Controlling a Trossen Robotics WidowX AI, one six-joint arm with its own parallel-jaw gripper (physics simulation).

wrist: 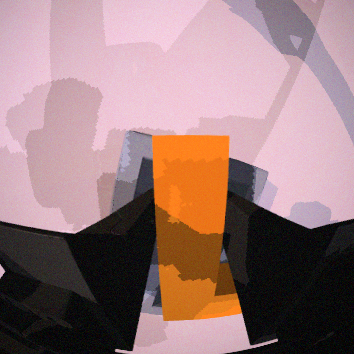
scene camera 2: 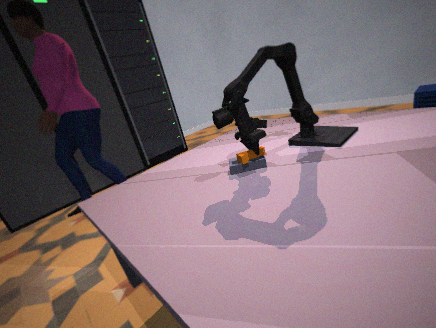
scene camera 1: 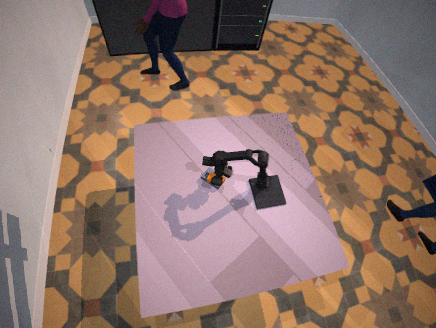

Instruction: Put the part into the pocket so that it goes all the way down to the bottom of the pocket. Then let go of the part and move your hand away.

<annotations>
my gripper: grips an orange L-shaped block (wrist: pixel 190 172)
</annotations>
